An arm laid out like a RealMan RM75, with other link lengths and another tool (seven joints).
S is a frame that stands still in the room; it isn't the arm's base.
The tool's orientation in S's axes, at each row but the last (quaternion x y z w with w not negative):
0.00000 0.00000 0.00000 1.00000
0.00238 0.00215 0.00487 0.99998
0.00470 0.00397 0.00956 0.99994
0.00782 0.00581 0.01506 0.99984
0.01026 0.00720 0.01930 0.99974
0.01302 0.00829 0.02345 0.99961
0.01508 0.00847 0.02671 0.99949
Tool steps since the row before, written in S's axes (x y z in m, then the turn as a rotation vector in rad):
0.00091 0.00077 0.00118 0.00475 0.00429 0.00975
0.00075 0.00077 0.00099 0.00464 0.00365 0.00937
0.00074 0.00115 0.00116 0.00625 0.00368 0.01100
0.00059 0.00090 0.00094 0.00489 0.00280 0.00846
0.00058 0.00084 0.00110 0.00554 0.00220 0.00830
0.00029 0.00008 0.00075 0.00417 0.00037 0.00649
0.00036 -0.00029 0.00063 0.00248 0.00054 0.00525
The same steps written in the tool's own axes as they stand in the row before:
0.00091 0.00077 0.00118 0.00475 0.00429 0.00975
0.00075 0.00077 0.00099 0.00464 0.00365 0.00937
0.00075 0.00115 0.00116 0.00623 0.00366 0.01102
0.00061 0.00090 0.00093 0.00488 0.00279 0.00847
0.00060 0.00084 0.00109 0.00550 0.00216 0.00833
0.00028 0.00009 0.00075 0.00408 0.00035 0.00655
0.00033 -0.00029 0.00064 0.00242 0.00057 0.00527

